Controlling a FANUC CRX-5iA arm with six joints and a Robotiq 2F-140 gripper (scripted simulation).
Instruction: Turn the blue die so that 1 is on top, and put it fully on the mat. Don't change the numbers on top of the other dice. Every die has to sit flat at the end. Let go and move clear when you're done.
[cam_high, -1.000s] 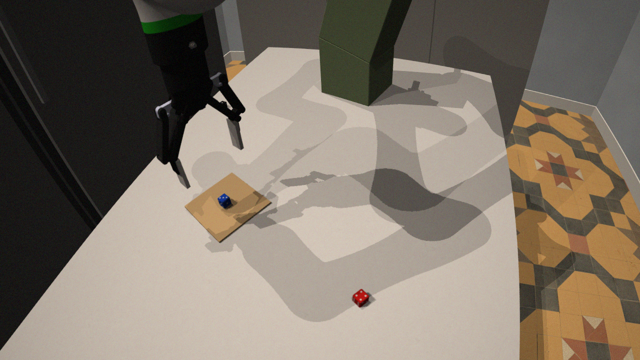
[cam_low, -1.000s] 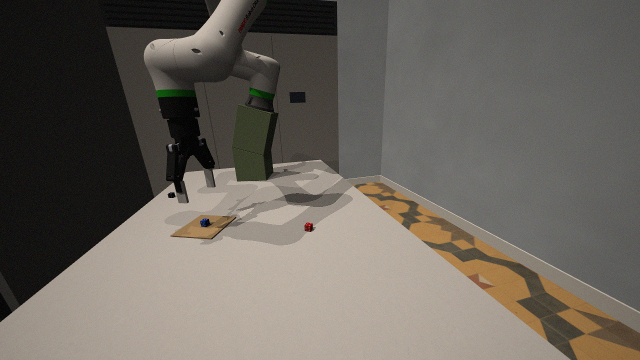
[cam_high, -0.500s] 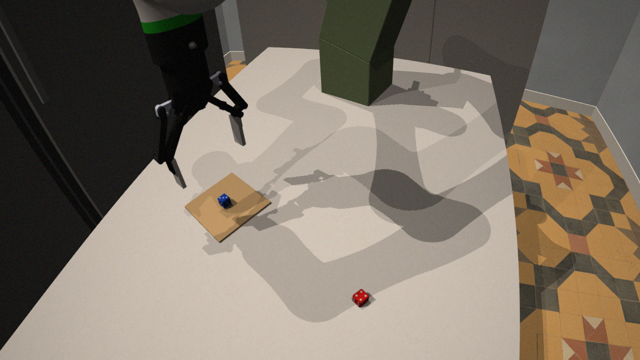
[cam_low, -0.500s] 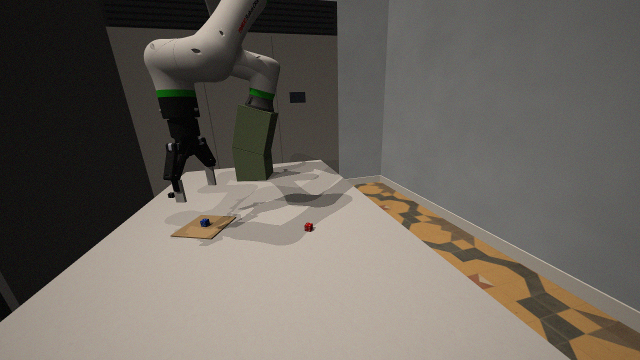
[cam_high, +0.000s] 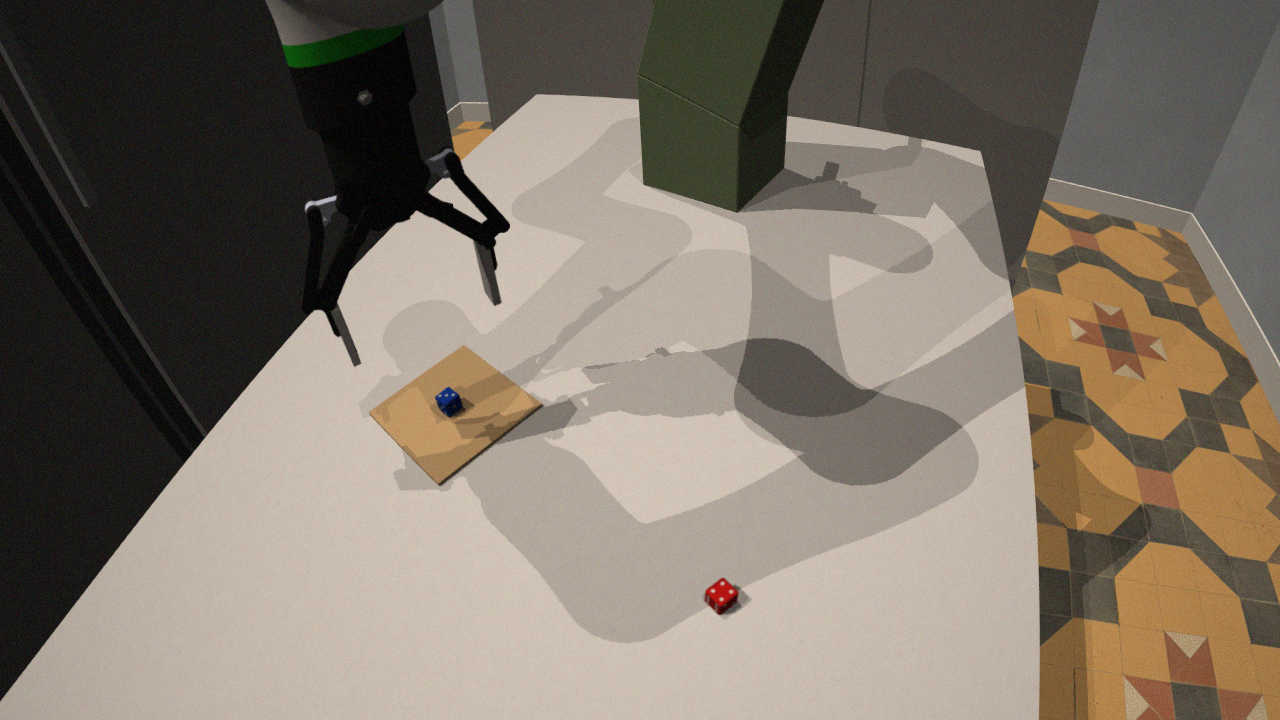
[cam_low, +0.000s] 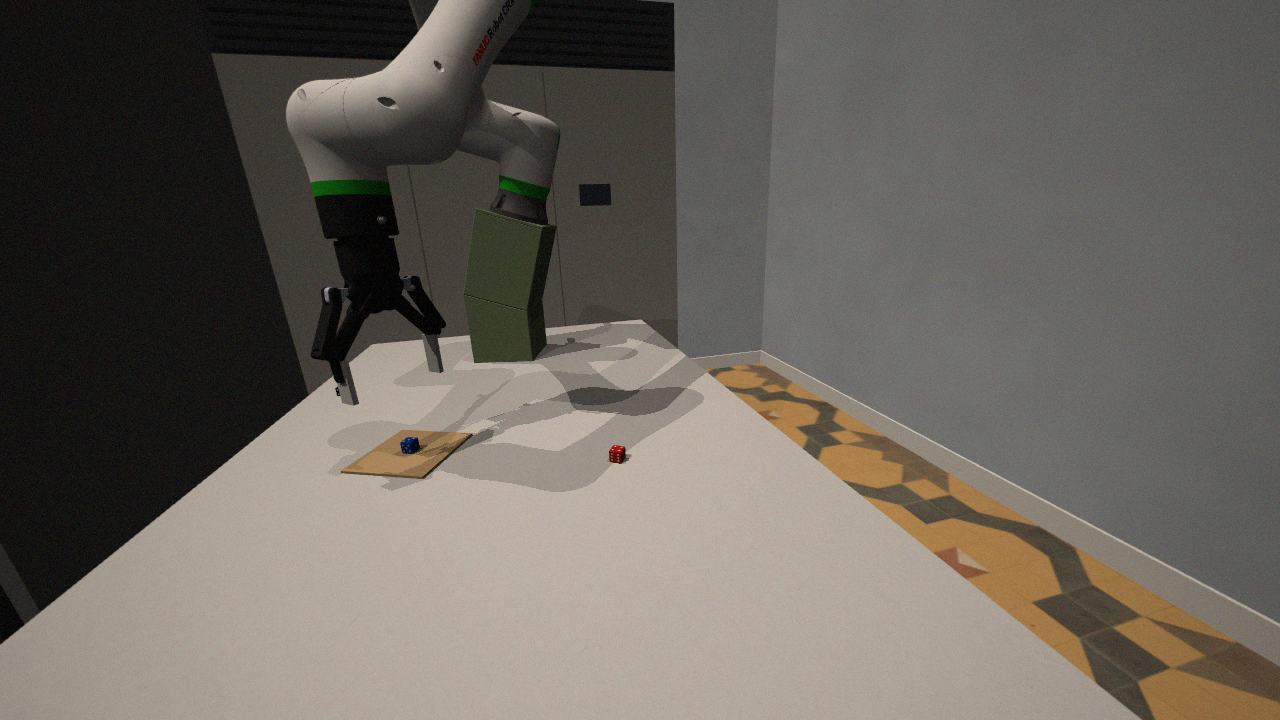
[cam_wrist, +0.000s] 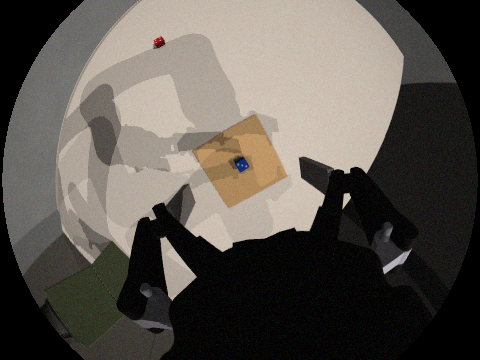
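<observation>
Right now the blue die is 110 mm below my hand. Also, from my hand: mat 130 mm below; then red die 330 mm to the left, 120 mm below, 120 mm ahead; then black die 340 mm behind, 230 mm to the right, 120 mm below.
</observation>
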